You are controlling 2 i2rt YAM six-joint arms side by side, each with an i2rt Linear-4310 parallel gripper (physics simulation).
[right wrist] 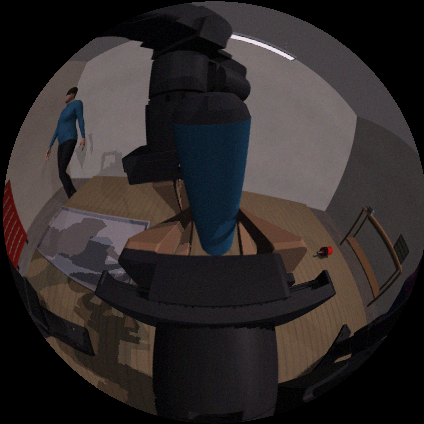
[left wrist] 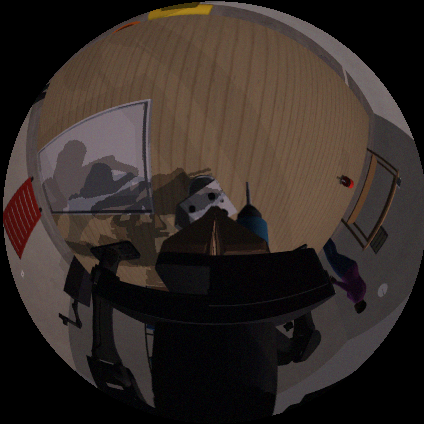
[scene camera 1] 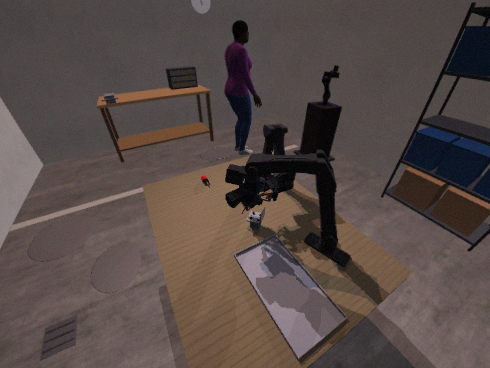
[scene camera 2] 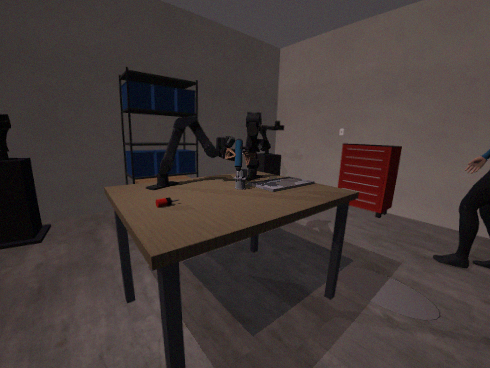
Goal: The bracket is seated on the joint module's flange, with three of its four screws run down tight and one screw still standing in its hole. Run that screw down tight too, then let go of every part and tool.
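Pixels of known places: left gripper, fingertip midpoint: (right wrist: pixel 182 219) (left wrist: pixel 214 211) (scene camera 1: pixel 247 210) (scene camera 2: pixel 247 165); right gripper, fingertip midpoint: (right wrist: pixel 214 211) (left wrist: pixel 248 279) (scene camera 2: pixel 238 156); left arm's base, origin of the base link: (left wrist: pixel 112 251) (scene camera 1: pixel 326 249) (scene camera 2: pixel 252 178); right arm's base, origin of the base link: (scene camera 2: pixel 163 186).
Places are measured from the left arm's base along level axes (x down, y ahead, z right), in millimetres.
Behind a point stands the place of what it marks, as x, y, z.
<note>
The joint module (scene camera 1: pixel 255 225) @(-37, 140, 307) (scene camera 2: pixel 240 184) @(-29, 135, 348) stands upright with the white bracket (scene camera 1: pixel 254 217) @(-68, 127, 327) (left wrist: pixel 200 202) @(-66, 133, 317) on top. Dark screw heads show on the bracket in the left wrist view; which one stands high is unclear. My right gripper (scene camera 2: pixel 232 154) @(-192, 118, 348) (right wrist: pixel 214 211) @(-192, 118, 348) is shut on the blue screwdriver (scene camera 2: pixel 238 152) @(-213, 123, 360) (left wrist: pixel 254 225) @(-151, 147, 368) (right wrist: pixel 212 175) @(-242, 86, 324), which is upright with its shaft down. In scene camera 2 the shaft lines up over the module; in the left wrist view its tip appears beside the bracket. Contact cannot be told. My left gripper (left wrist: pixel 214 211) @(-141, 169, 332) is shut and empty, close above the bracket, partly hiding it.
A shallow grey tray (scene camera 1: pixel 310 330) @(-4, 336, -112) (scene camera 2: pixel 287 184) @(-4, 302, 48) (left wrist: pixel 120 125) @(-4, 290, 212) (right wrist: pixel 75 240) @(-4, 265, 39) lies near the module. A red-handled tool (scene camera 1: pixel 204 178) @(-30, 65, 816) (scene camera 2: pixel 163 202) @(-22, 76, 826) (left wrist: pixel 347 182) @(-30, 71, 788) (right wrist: pixel 326 251) @(-28, 57, 794) lies on the table (scene camera 1: pixel 180 250) @(0, 462, 471) (scene camera 2: pixel 215 210) @(0, 268, 716), farther off. The two arms are close together above the module.
</note>
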